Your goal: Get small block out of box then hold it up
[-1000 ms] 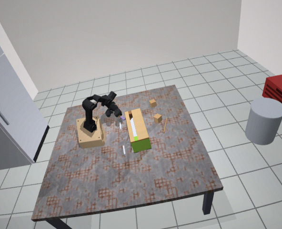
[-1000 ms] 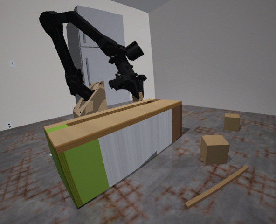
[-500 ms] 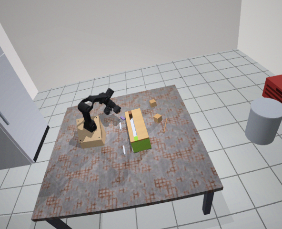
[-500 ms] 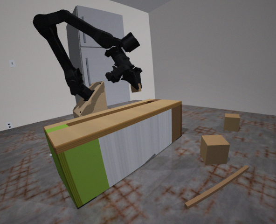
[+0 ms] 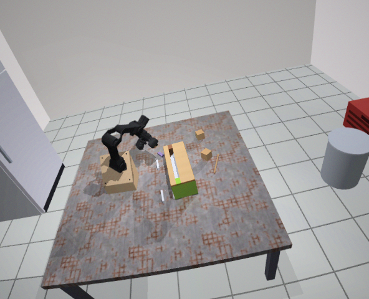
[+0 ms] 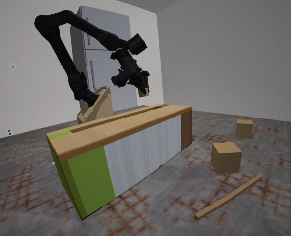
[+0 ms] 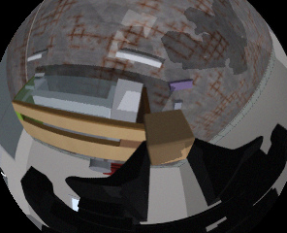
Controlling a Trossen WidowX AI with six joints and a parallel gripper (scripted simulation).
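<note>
Right now my gripper tip is 10 mm to the left of the tan block, 10 mm below it and 10 mm past it. The rest, counted from my gripper tip: purple piece 170 mm below, 90 mm to the left; thin wooden stick 370 mm ahead, 170 mm below, 140 mm to the right; wooden box 170 mm to the right, 110 mm below, 80 mm ahead.
</note>
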